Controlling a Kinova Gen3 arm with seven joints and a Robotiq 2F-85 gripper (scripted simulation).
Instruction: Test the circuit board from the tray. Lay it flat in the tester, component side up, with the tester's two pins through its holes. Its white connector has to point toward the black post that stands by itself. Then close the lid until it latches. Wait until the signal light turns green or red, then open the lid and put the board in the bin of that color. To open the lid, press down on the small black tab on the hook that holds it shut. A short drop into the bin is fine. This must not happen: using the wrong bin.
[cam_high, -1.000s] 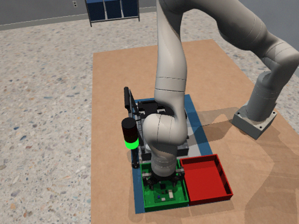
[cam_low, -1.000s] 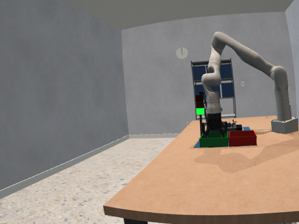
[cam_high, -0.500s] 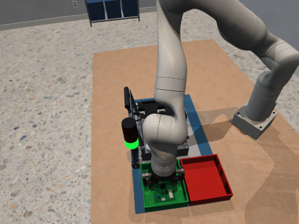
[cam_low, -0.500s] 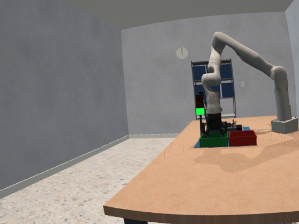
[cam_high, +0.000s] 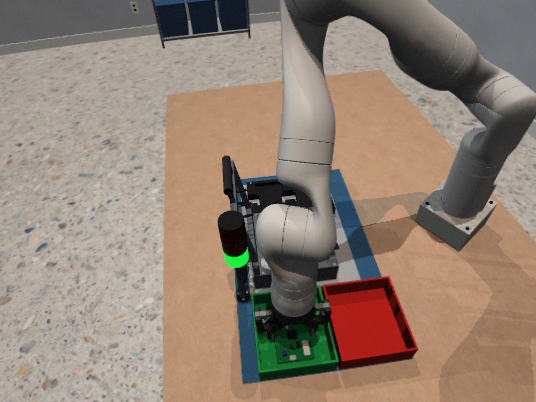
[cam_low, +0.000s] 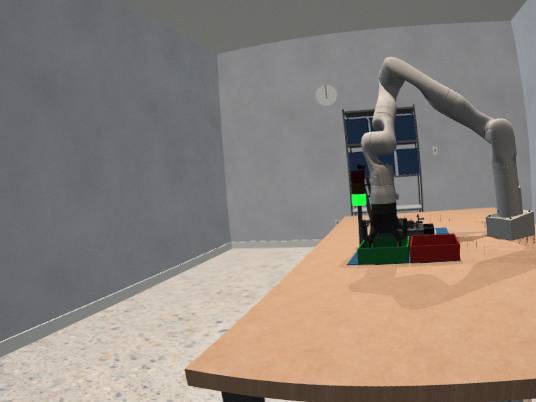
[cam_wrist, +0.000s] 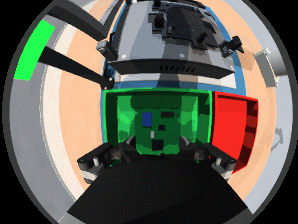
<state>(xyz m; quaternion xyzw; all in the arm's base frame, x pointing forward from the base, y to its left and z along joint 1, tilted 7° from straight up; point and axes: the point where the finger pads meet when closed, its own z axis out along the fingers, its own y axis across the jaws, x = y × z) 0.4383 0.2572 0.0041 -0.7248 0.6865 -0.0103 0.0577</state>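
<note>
Right now my hand is 10 mm above the green bin. The rest, counted from my hand: red bin 150 mm behind, 10 mm to the right, 10 mm below; then green circuit board 10 mm below; then tester lid 80 mm ahead, 200 mm to the right, 160 mm above.
</note>
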